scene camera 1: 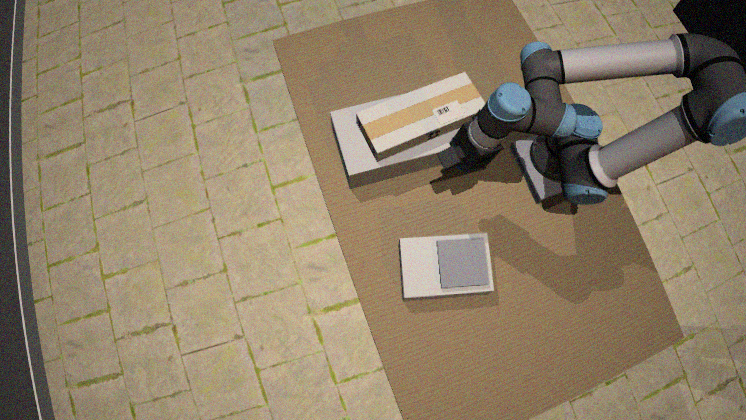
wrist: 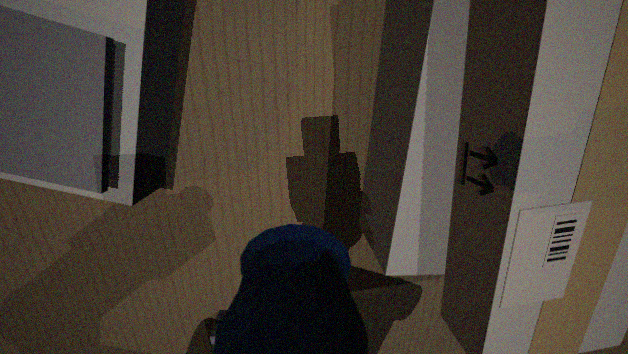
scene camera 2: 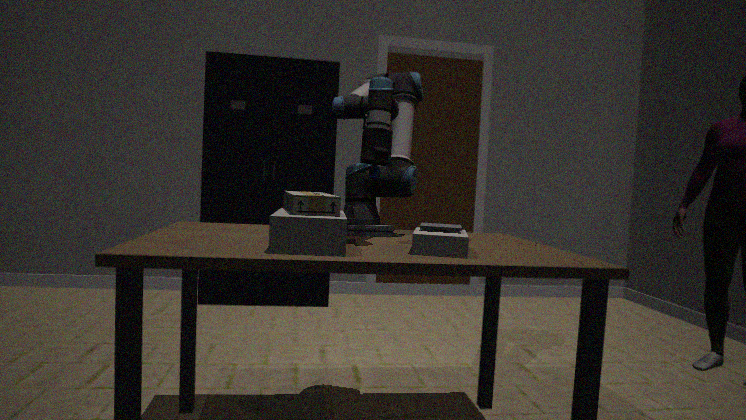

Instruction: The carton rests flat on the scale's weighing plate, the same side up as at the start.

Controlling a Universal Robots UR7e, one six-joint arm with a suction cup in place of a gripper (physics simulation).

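Places are measured from the arm's base along level axes (x right, y back, z down), in metres.
Pixels of known places: end effector, tool point: (wrist: 296,268) (scene camera 2: 373,178); arm's base, origin of the base link: (scene camera 1: 553,157) (scene camera 2: 360,224).
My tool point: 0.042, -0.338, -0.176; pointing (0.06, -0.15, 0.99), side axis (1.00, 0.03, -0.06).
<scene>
Ahead of a thing's pixels: the offset from my tool point to its middle, as dx, dy, dz. Level surfaces: height alone.
The long white carton {+0.196, +0.007, +0.084} (scene camera 1: 417,117) (scene camera 2: 311,204) (wrist: 595,170) with an orange tape band and a barcode label lies flat, label side up, on a white block {+0.198, -0.050, +0.161} (scene camera 1: 350,151) (scene camera 2: 308,233) (wrist: 440,125). It is skewed and overhangs the block's end nearer the arm's base. The scale {-0.188, -0.111, +0.172} (scene camera 1: 419,267) (scene camera 2: 439,244) (wrist: 131,95) stands apart; its grey weighing plate {-0.202, -0.074, +0.138} (scene camera 1: 463,263) (scene camera 2: 441,227) (wrist: 50,95) bears nothing. My suction gripper (scene camera 1: 464,158) (scene camera 2: 376,158) (wrist: 295,250) is off and open, holds nothing, and hangs above the table beside the carton, on the scale's side.
The wooden table {dz +0.210} (scene camera 1: 443,360) (scene camera 2: 522,255) (wrist: 260,75) bears the block, the scale and the arm's base (scene camera 1: 529,169). The arm's shadow falls across the table near the scale. In scene camera 2, a person (scene camera 2: 723,219) stands at the right, beyond the table.
</scene>
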